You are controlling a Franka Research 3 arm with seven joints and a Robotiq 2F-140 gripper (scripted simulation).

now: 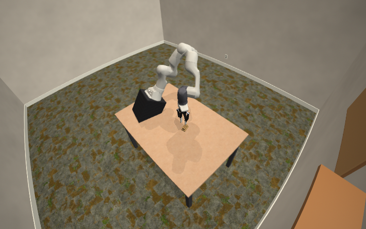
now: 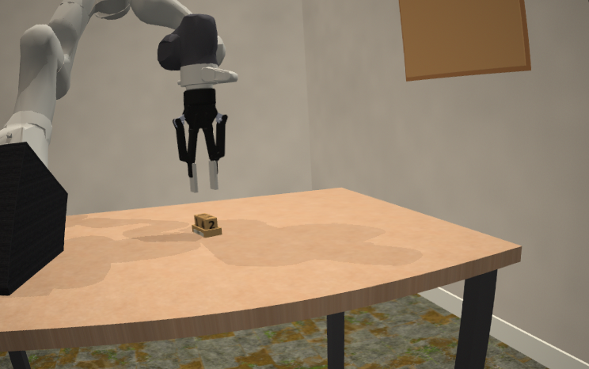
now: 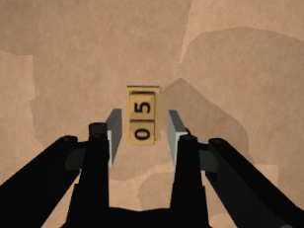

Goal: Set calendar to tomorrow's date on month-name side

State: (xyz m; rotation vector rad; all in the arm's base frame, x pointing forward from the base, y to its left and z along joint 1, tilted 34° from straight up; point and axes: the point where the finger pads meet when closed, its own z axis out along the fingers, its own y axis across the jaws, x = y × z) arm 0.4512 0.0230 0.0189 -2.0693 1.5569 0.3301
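The cube lies 110 mm below my hand, 30 mm to the left of it and 10 mm behind it. The rest, counted from my hand: wooden calendar tray 130 mm below, 20 mm to the left.
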